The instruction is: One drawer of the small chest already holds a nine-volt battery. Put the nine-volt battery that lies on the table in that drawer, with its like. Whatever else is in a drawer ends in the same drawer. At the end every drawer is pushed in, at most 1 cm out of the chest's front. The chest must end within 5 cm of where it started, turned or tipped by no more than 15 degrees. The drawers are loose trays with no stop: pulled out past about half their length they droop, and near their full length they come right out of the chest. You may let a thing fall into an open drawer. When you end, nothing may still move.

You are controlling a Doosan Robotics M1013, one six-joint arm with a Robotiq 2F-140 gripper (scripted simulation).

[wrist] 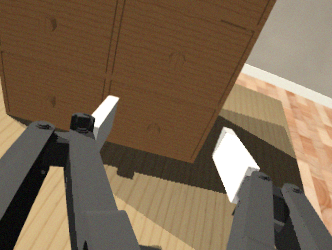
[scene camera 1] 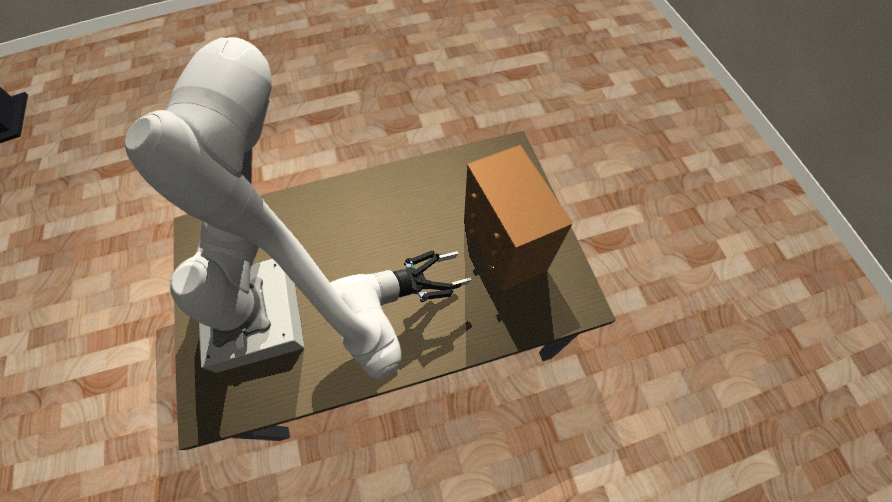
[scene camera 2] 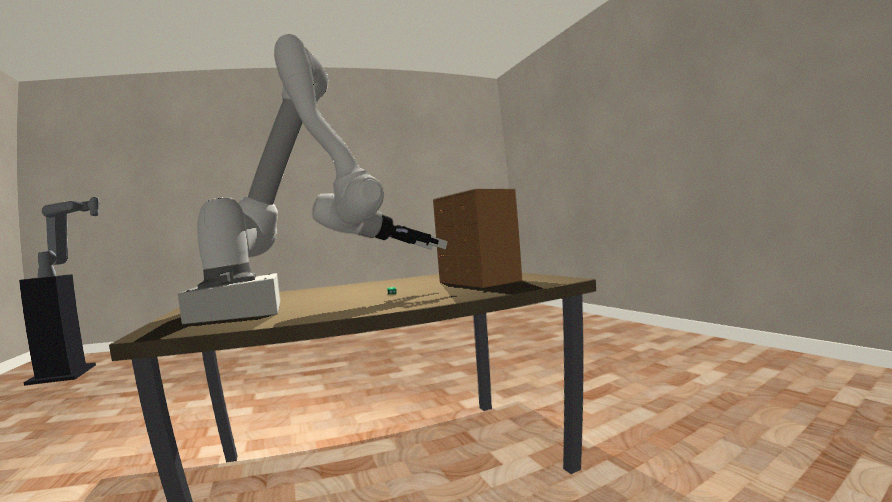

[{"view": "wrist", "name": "my gripper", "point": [167, 128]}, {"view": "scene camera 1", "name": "my gripper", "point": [462, 267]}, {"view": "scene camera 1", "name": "brown chest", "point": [535, 222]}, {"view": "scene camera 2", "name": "my gripper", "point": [439, 245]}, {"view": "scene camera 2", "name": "brown chest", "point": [496, 210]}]
